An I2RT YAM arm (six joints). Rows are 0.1 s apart.
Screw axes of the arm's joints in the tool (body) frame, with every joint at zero. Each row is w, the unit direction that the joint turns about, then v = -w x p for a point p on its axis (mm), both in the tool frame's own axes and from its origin. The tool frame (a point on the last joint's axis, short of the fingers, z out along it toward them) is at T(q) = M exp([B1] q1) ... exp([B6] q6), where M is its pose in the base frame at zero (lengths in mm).
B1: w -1 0 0 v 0 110.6 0
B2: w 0 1 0 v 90.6 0 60
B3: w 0 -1 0 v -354.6 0 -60
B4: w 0 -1 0 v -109.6 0 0
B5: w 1 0 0 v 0 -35.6 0
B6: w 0 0 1 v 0 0 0
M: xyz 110.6 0 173.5 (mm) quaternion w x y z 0.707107 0 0.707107 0
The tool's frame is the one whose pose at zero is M.
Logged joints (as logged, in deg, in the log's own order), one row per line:
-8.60, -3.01, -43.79, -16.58, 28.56, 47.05
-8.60, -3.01, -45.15, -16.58, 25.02, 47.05
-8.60, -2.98, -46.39, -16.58, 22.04, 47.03
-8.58, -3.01, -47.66, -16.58, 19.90, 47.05
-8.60, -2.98, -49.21, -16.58, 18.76, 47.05
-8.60, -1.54, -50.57, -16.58, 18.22, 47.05
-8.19, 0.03, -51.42, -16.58, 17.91, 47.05
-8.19, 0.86, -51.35, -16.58, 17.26, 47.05
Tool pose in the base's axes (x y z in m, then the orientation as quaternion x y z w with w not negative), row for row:
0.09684, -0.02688, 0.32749, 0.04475, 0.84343, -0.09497, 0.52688
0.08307, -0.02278, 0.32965, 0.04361, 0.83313, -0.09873, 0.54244
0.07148, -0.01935, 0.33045, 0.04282, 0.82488, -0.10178, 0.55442
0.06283, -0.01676, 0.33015, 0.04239, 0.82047, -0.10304, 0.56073
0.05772, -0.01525, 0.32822, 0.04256, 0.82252, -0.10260, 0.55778
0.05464, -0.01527, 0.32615, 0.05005, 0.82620, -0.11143, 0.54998
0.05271, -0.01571, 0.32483, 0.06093, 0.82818, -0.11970, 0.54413
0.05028, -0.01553, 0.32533, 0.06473, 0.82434, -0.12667, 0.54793
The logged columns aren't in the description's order. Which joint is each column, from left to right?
Columns, left to right: q6, q5, q4, q1, q2, q3.
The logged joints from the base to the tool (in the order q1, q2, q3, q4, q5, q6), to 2 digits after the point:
-16.58, 28.56, 47.05, -43.79, -3.01, -8.60
-16.58, 25.02, 47.05, -45.15, -3.01, -8.60
-16.58, 22.04, 47.03, -46.39, -2.98, -8.60
-16.58, 19.90, 47.05, -47.66, -3.01, -8.58
-16.58, 18.76, 47.05, -49.21, -2.98, -8.60
-16.58, 18.22, 47.05, -50.57, -1.54, -8.60
-16.58, 17.91, 47.05, -51.42, 0.03, -8.19
-16.58, 17.26, 47.05, -51.35, 0.86, -8.19

